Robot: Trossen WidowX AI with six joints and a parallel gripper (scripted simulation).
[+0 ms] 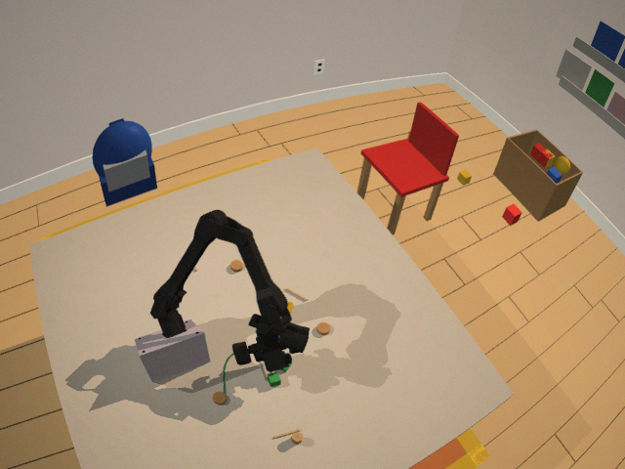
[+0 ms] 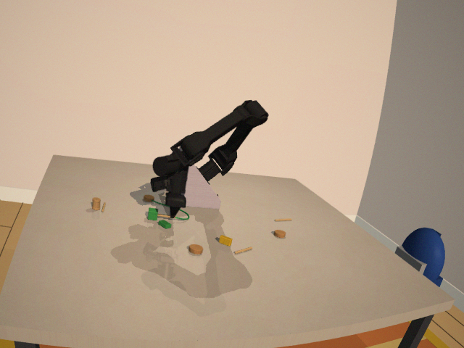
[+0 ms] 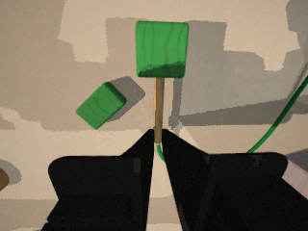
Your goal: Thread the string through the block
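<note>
Now: gripper tip 40 mm short of the green block, 40 mm to the left of it and 10 mm above it. Round my gripper tip: thin wooden stick 10 mm to the right; then yellow block 160 mm ahead, 120 mm to the left; then round wooden button 190 mm behind, 40 mm to the right, 10 mm below.
</note>
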